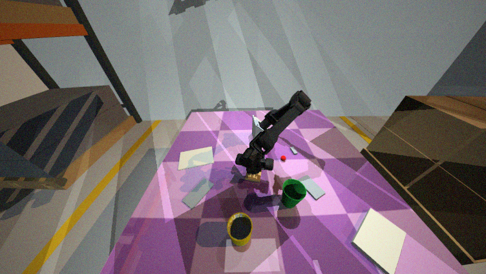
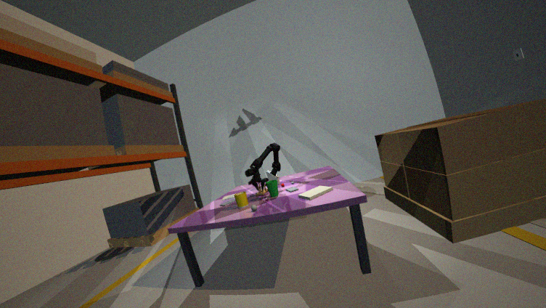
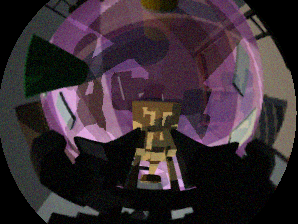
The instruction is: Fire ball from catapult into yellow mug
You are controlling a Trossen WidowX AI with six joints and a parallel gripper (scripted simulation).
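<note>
My gripper tip is now 200 mm to the right of the red ball, 90 mm past it and 20 mm above it. From my gripper tip the other things lie so: yellow mug (270 mm ahead, 90 mm to the right); then wooden catapult (60 mm behind, 40 mm to the left, 20 mm above); then green mug (160 mm ahead, 150 mm to the left).
</note>
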